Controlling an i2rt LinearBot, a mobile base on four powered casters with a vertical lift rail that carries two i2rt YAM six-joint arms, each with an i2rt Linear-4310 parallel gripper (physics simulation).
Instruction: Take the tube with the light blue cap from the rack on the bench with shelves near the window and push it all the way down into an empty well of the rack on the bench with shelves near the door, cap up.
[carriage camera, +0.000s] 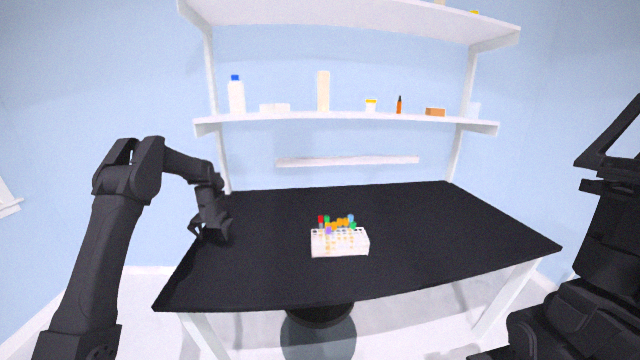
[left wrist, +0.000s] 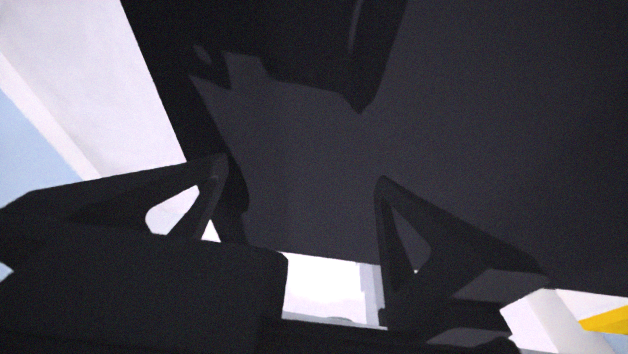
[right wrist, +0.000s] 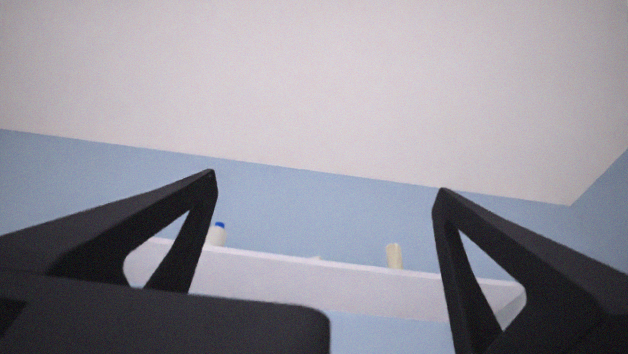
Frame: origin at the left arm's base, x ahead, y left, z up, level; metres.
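Seen in the pictures: left gripper, fingertip midpoint: (carriage camera: 214, 240) (left wrist: 303, 172); right gripper, fingertip midpoint: (right wrist: 325, 190).
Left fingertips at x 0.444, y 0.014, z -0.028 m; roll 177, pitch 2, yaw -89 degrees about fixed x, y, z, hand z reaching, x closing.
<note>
A point is followed by its place in that frame.
The tube with the light blue cap (carriage camera: 350, 218) @[x 0.486, y -0.468, z 0.029 m] stands cap up in the back right part of a clear white rack (carriage camera: 316, 249) @[x 0.453, y -0.346, z -0.079 m] on the black bench top (carriage camera: 425, 220) @[x 0.601, y -0.862, z -0.086 m]. Red, green, orange and purple capped tubes share the rack. My left gripper (carriage camera: 210, 235) @[x 0.444, y 0.014, z -0.028 m] (left wrist: 303, 172) @[x 0.444, y 0.014, z -0.028 m] is open and empty, over the left part of the bench, well left of the rack, fingers pointing down. My right gripper (right wrist: 325, 190) @[x 0.037, y -0.672, z 0.440 m] is open and empty, raised high at the far right; its fingertips do not show in the carriage view. A second rack does not show.
A lower shelf (carriage camera: 345, 116) @[x 0.717, y -0.477, z 0.359 m] above the bench holds a white bottle with a blue cap (carriage camera: 236, 96) @[x 0.843, y 0.002, z 0.452 m], a beige bottle (carriage camera: 323, 91) @[x 0.820, y -0.394, z 0.461 m], and small jars and boxes. An upper shelf (carriage camera: 350, 14) @[x 0.881, y -0.518, z 0.809 m] hangs above it. A round dark stool (carriage camera: 320, 314) @[x 0.373, y -0.357, z -0.365 m] stands under the front edge.
</note>
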